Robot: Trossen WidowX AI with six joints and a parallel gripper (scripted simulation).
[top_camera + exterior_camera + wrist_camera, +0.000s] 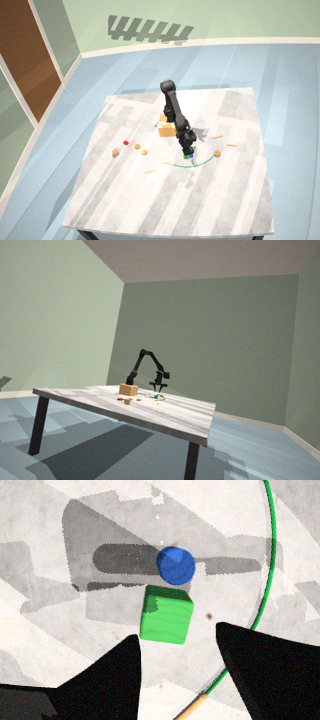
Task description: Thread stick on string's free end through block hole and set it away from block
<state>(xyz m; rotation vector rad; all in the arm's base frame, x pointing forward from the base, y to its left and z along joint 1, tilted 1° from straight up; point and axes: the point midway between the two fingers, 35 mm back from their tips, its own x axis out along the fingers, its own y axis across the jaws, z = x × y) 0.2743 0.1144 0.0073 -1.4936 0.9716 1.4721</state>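
My gripper tip is now 10 mm to the left of the green cube and 50 mm above it. The rest, counted from my gripper tip: blue cylinder: 10 mm behind, 30 mm to the left, 40 mm below; round wooden button: 10 mm behind, 210 mm to the left, 50 mm below; thin wooden stick: 60 mm ahead, 100 mm to the right, 60 mm below.
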